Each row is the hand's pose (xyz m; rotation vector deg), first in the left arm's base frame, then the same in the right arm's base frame.
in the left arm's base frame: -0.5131 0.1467 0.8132 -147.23 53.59 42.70
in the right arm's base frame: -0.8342 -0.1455 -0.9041 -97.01 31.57 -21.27
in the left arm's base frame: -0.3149 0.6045 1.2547 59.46 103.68 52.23
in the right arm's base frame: -1.1702 -0.0750 -0.3332 52.16 23.31 87.11
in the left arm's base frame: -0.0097 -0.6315 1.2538 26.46 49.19 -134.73
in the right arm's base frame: -0.9426 -1.1650 -0.9504 116.11 58.66 -88.61
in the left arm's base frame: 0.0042 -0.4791 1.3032 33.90 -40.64 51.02
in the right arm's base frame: -0.9912 -1.0774 -0.8246 30.79 -119.15 32.80
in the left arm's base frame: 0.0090 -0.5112 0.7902 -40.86 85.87 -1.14
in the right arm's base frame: -0.5305 -0.9239 -0.9933 9.10 28.02 -6.61
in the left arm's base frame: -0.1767 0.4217 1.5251 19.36 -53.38 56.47
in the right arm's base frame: -1.3351 -0.3845 -0.2815 10.90 -128.51 25.23
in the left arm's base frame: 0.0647 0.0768 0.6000 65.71 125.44 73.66
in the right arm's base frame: -0.3786 -0.4535 -0.6182 38.37 43.64 109.97
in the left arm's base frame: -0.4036 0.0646 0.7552 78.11 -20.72 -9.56
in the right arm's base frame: -0.7272 -0.2487 -0.9010 114.07 -88.77 11.82
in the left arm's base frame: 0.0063 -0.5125 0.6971 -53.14 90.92 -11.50
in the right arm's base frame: -0.4489 -0.8906 -1.0233 3.64 38.84 -16.69
